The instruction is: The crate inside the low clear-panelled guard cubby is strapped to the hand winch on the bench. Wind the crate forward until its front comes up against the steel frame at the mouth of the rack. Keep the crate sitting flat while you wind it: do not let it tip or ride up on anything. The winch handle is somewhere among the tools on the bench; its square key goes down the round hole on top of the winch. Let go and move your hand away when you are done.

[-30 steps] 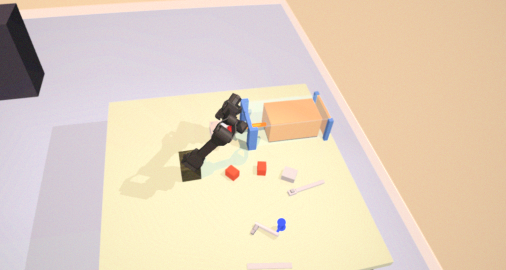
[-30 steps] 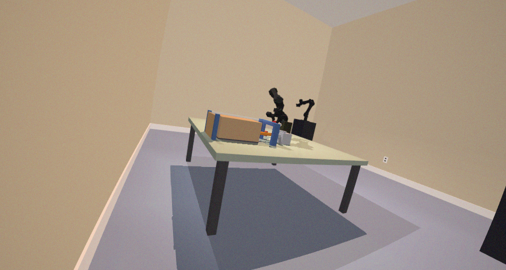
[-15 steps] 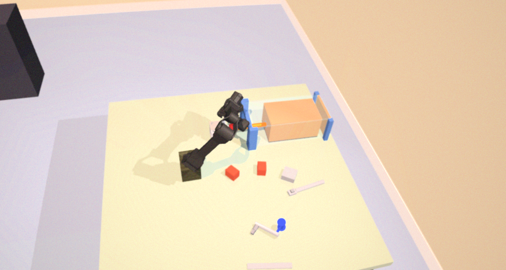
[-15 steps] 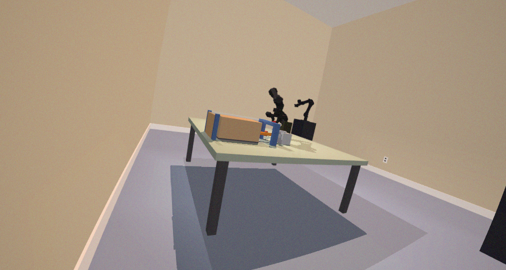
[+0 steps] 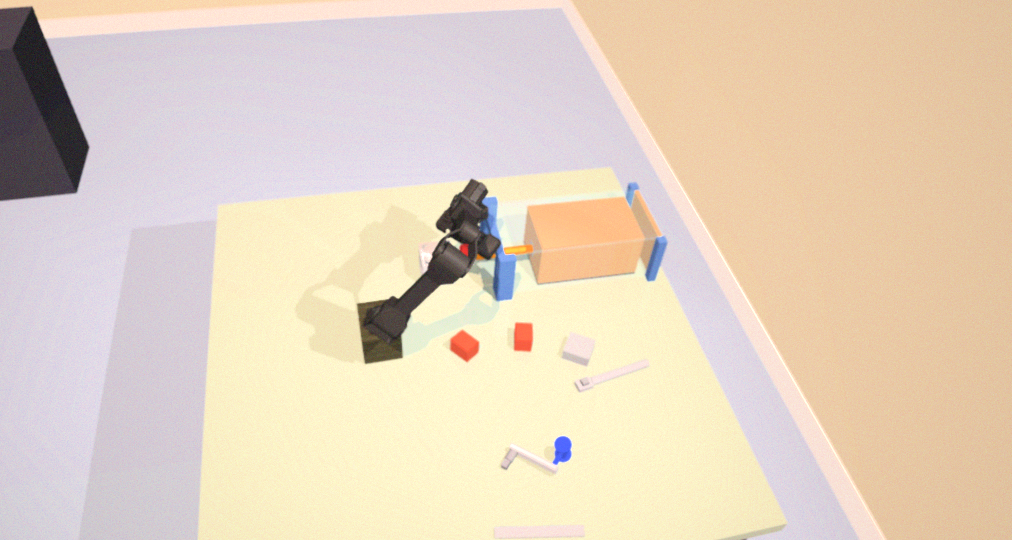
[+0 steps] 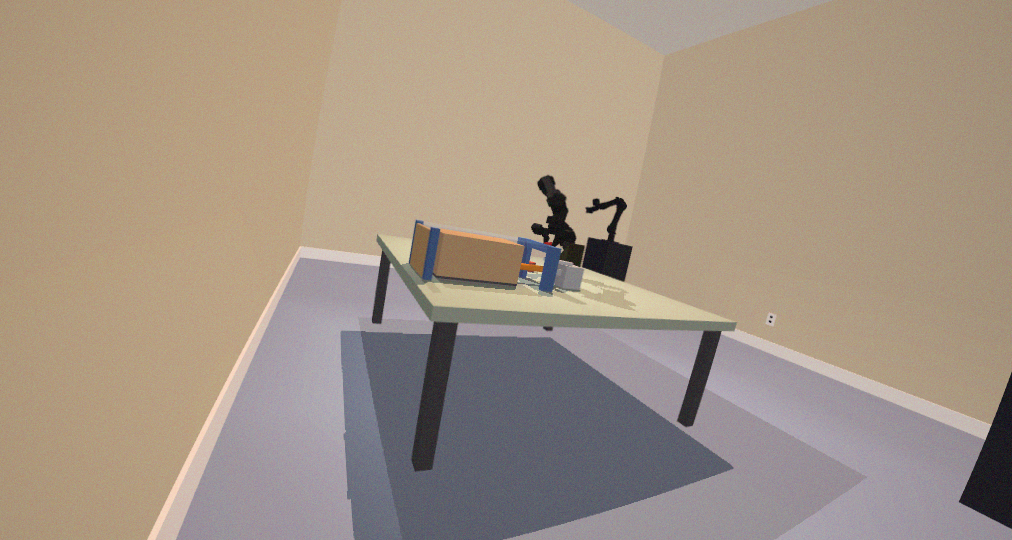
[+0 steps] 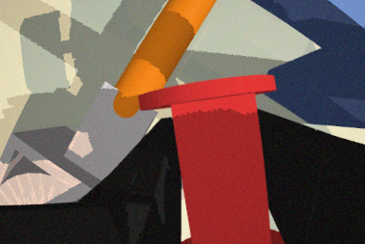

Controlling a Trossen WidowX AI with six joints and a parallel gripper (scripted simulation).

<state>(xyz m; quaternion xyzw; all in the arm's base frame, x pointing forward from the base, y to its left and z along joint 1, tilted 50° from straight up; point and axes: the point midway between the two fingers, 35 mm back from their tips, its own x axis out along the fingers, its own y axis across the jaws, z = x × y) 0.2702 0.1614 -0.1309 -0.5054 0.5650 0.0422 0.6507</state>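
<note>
The red-knobbed handle is 50 mm behind my gripper tip, 30 mm below it and 10 mm to the left of it. From my gripper tip the other things lie so: winch 120 mm behind, 100 mm below, 30 mm to the left; red spool grip 10 mm to the right, 10 mm behind; blue steel frame 60 mm ahead, 40 mm to the left, 30 mm below.
</note>
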